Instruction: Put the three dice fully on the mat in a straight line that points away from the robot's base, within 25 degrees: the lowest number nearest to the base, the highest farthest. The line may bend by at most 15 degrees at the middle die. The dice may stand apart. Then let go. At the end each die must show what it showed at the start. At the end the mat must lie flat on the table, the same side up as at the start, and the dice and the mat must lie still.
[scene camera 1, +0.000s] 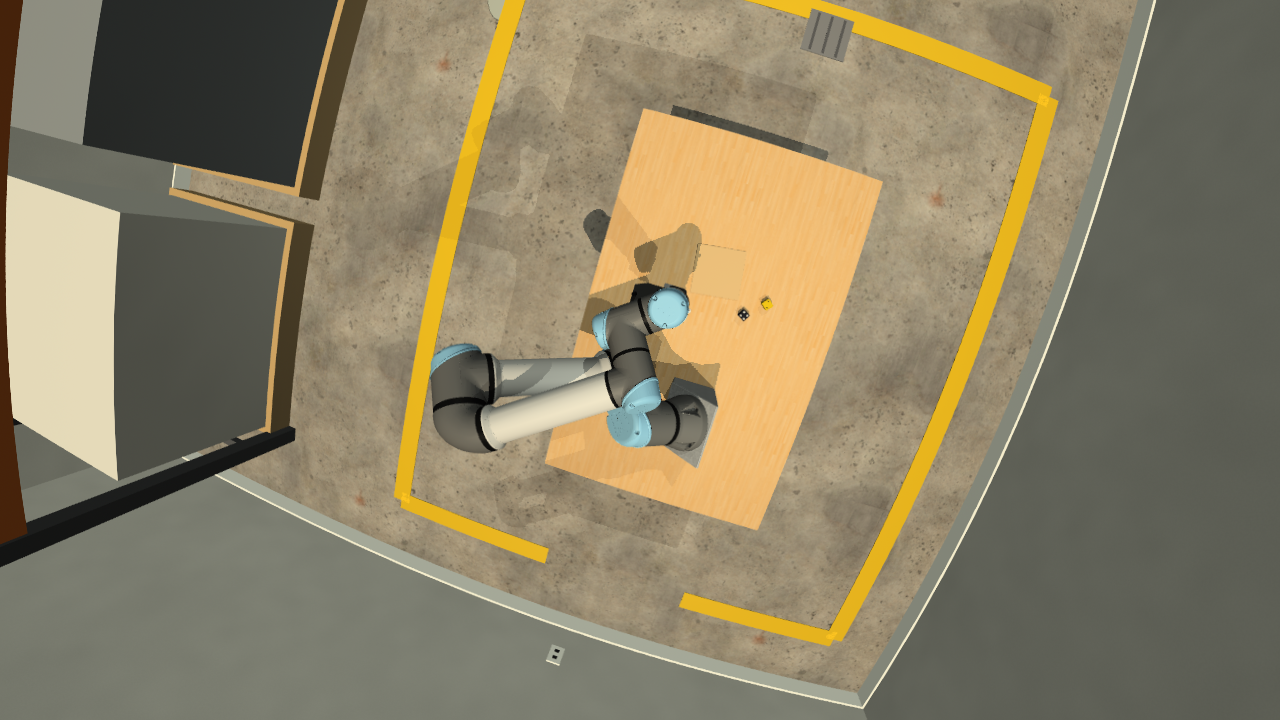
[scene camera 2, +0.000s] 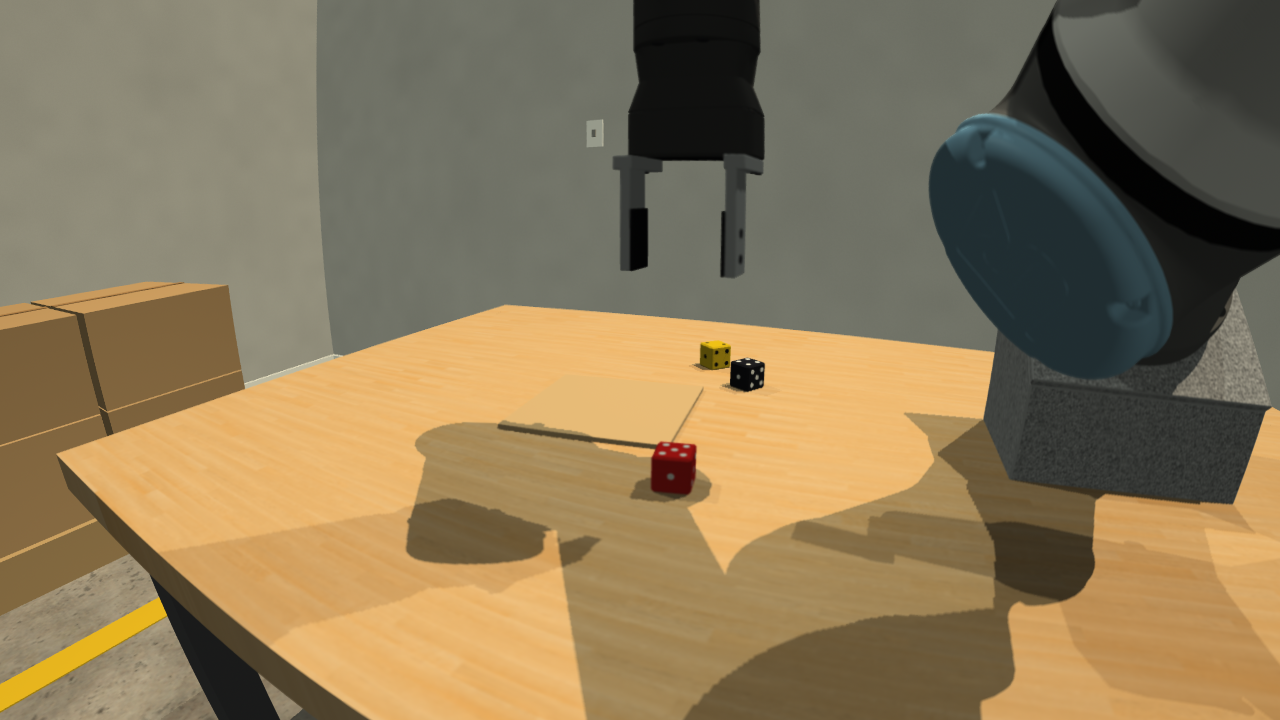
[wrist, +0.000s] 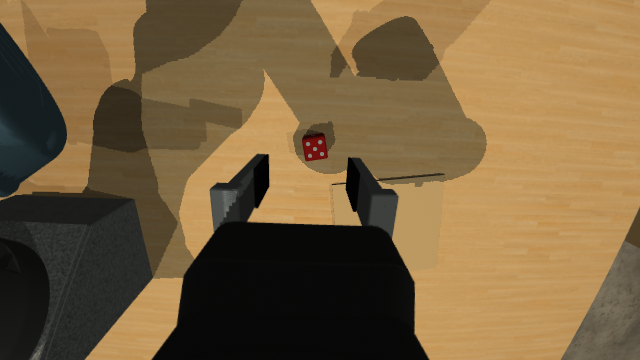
Note:
I see my gripper (scene camera 2: 682, 271), a yellow die (scene camera 2: 714, 355), a black die (scene camera 2: 746, 374), a red die (scene camera 2: 673, 465) and a tan mat (scene camera 2: 633, 413).
The tan mat shows as well in the wrist view (wrist: 416, 233). My gripper shows as well in the wrist view (wrist: 308, 172). The wrist view misses the yellow die, which is hidden by my gripper. The wrist view misses the black die, which is hidden by my gripper.

